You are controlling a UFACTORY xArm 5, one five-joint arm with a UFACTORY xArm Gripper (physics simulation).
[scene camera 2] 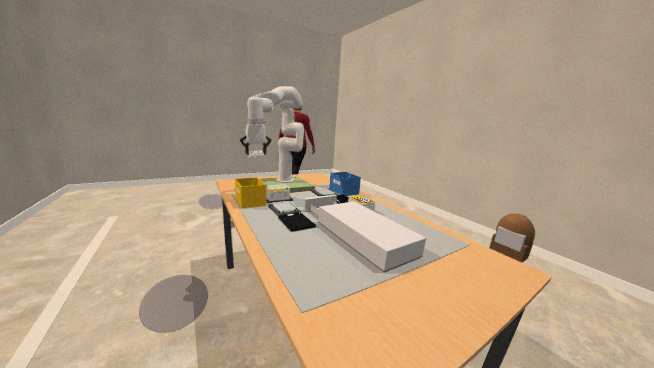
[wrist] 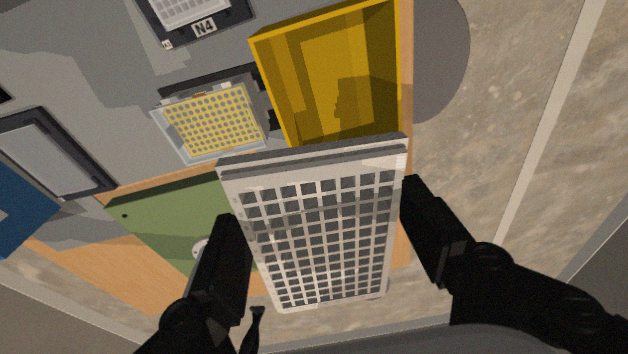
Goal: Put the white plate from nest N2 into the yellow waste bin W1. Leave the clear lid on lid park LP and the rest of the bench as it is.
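Places are measured from the arm's base along level axes (x ahead, y left, z up), in metres.
Where they show: gripper, fingertip midpoint: (scene camera 2: 256,154) (wrist: 320,214); arm's base, link origin: (scene camera 2: 285,180).
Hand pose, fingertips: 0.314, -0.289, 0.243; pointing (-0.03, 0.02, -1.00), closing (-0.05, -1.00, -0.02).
Each offset is from my fingertips to the centre of the thing, as dx, dy, dz. "pt": to the spot under its first point.
My gripper (scene camera 2: 256,150) (wrist: 320,214) is shut on the white plate {-0.028, +0.004, -0.001} (scene camera 2: 256,154) (wrist: 320,240), with a finger at each long side. The plate hangs high above the bench, with its well grid facing the wrist camera. The yellow waste bin W1 {-0.016, -0.033, -0.213} (scene camera 2: 250,194) (wrist: 335,60) stands open below; in the wrist view the plate's far edge hides the bin's near rim. A bare black nest {+0.341, +0.102, -0.262} (scene camera 2: 296,222), its label not legible, lies on the mat. A flat pale lid {-0.012, +0.453, -0.257} (scene camera 2: 324,191) (wrist: 42,157) lies in a dark frame; no LP label is legible.
A yellow tip rack {-0.013, +0.131, -0.234} (scene camera 2: 278,192) (wrist: 215,120) stands beside the yellow bin. Nest N4 {pt +0.094, +0.053, -0.261} (wrist: 240,12) holds a white plate {pt +0.111, +0.107, -0.247} (wrist: 187,10). A blue bin {-0.020, +0.613, -0.213} (scene camera 2: 345,185) (wrist: 25,215) and a long pale box (scene camera 2: 370,232) stand on the bench. A person (scene camera 2: 306,131) stands behind the arm.
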